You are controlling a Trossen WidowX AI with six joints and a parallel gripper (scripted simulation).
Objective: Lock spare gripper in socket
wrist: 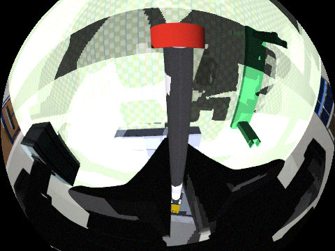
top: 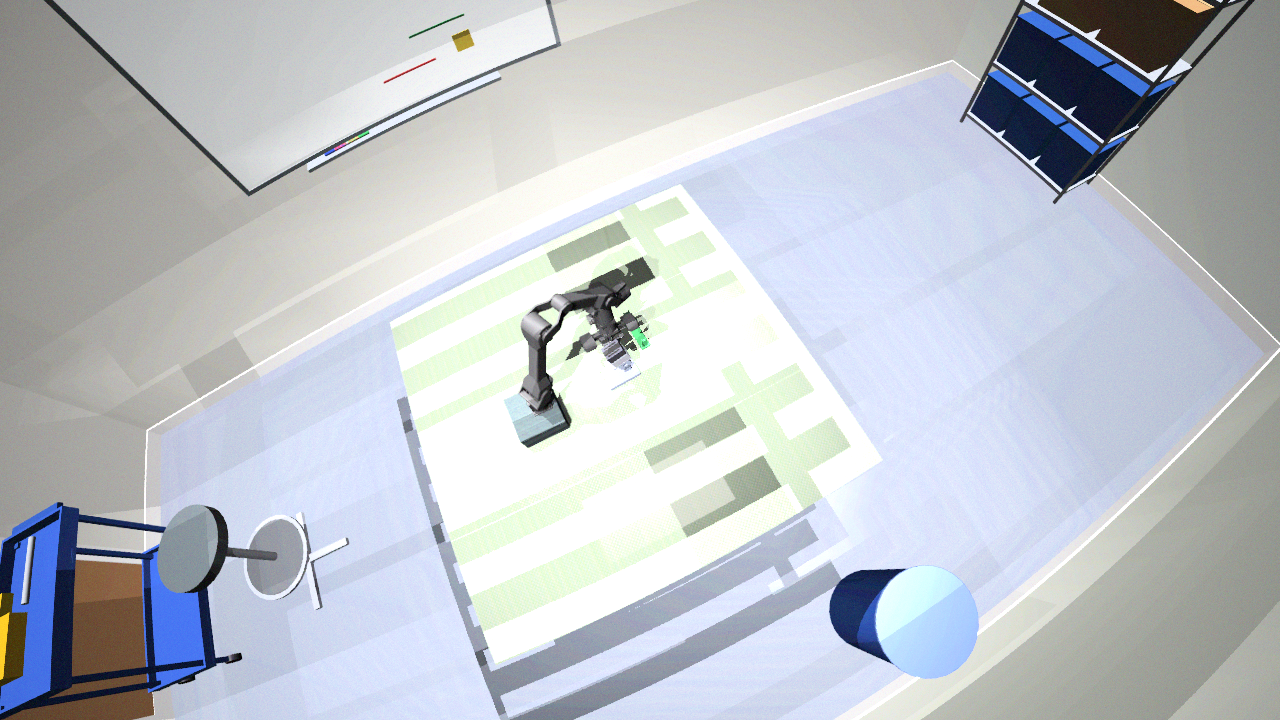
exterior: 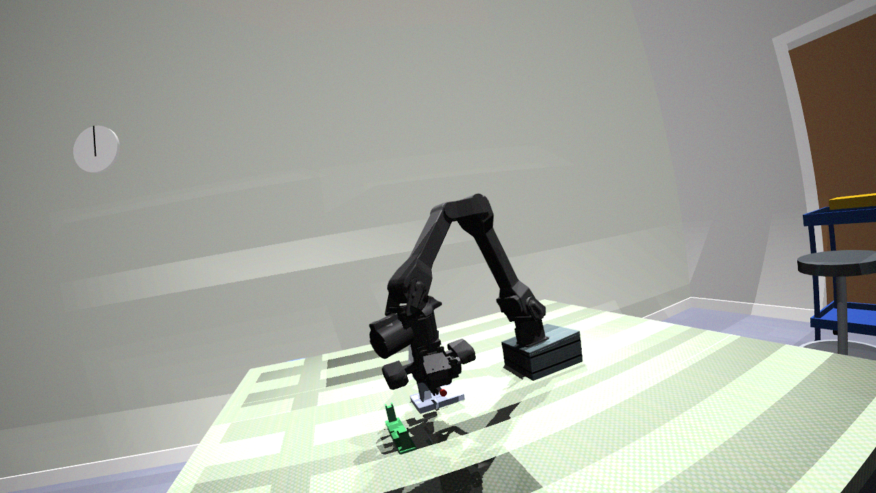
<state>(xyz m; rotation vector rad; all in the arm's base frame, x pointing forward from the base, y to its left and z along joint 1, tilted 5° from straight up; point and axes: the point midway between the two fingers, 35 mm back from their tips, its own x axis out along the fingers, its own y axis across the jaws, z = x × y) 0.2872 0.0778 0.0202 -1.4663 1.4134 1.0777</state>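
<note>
The grey mount lies 6 cm to the right of my gripper tip and 1 cm behind it. Round my gripper tip: spare gripper 8 cm above, 6 cm to the right; green rest 10 cm ahead, 5 cm to the left, 2 cm below.
</note>
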